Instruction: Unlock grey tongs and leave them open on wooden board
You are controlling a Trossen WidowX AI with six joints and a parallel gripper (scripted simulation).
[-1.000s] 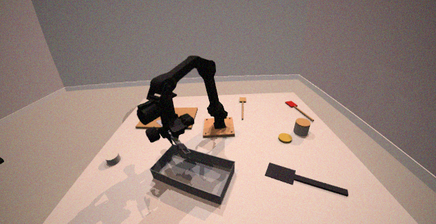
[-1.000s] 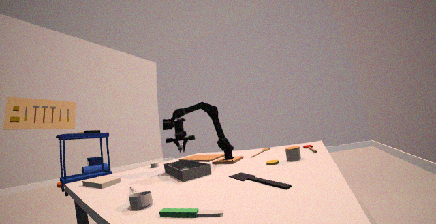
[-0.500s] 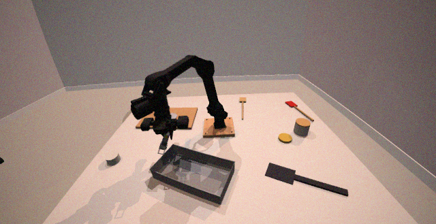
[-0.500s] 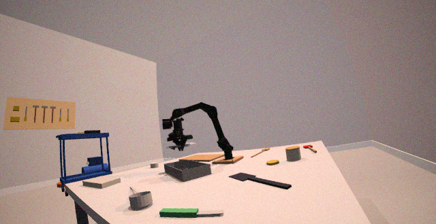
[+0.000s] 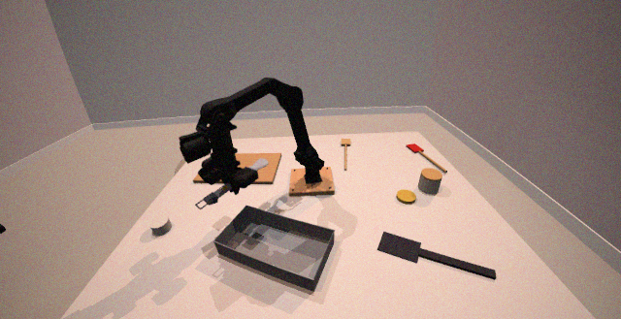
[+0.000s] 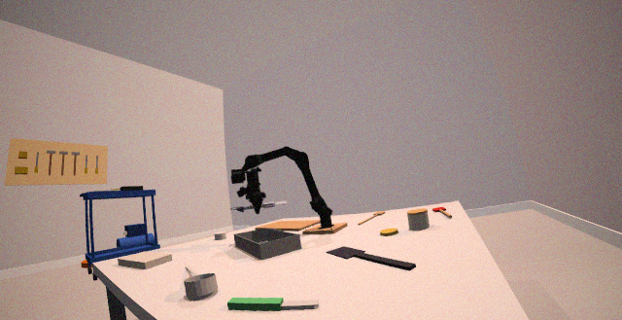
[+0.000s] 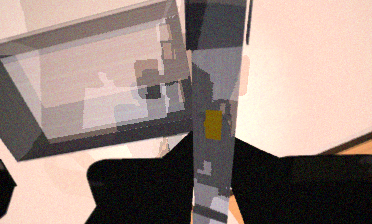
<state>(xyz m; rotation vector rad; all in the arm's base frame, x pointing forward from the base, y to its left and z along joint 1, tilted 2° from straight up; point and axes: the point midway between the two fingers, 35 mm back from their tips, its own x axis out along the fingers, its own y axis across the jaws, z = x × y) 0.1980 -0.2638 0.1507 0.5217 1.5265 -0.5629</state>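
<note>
Right now the yellow lock piece is 20 mm ahead of my gripper tip, 20 mm to the right of it and 40 mm above it. From my gripper tip the other things lie so: grey roasting tin 120 mm ahead, 110 mm to the left, 100 mm below; wooden board 360 mm behind, 50 mm to the right, 120 mm below; black spatula 230 mm ahead, 530 mm to the left, 130 mm below.
</note>
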